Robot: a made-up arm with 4 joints.
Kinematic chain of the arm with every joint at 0, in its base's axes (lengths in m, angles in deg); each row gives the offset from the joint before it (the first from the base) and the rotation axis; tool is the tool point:
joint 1: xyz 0 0 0.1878 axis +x
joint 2: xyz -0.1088 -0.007 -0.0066 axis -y
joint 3: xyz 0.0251 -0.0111 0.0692 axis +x
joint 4: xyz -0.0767 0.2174 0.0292 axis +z
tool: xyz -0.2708 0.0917 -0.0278
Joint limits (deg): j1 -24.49..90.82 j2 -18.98..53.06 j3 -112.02..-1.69 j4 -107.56..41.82
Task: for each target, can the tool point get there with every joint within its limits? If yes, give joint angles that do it. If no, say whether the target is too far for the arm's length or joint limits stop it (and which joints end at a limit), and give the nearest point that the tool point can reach.
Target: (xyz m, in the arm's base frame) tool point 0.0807 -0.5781 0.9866
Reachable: no: too far | nearest point -0.0677 -0.1237 0.6157 | short by 0.605 m
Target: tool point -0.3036 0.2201 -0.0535
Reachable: yes | joints 41.63 32.79 -84.87 15.42
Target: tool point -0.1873 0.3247 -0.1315
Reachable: yes | joints -9.62 42.35 -27.69 -32.92
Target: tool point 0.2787 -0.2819 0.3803
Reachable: no: joint limits stop it (at a limit: joint 1, joint 2, joint 3, joint 4) | nearest point 0.2388 -0.2183 0.1543 | short by 0.238 m
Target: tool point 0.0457 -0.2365 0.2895
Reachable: no: joint limits stop it (at a limit: joint 1, joint 2, joint 3, joint 4) | nearest point 0.2388 -0.2183 0.1543 | short by 0.236 m
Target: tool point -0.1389 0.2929 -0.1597
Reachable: yes | joints -4.74 24.31 -45.64 -49.59
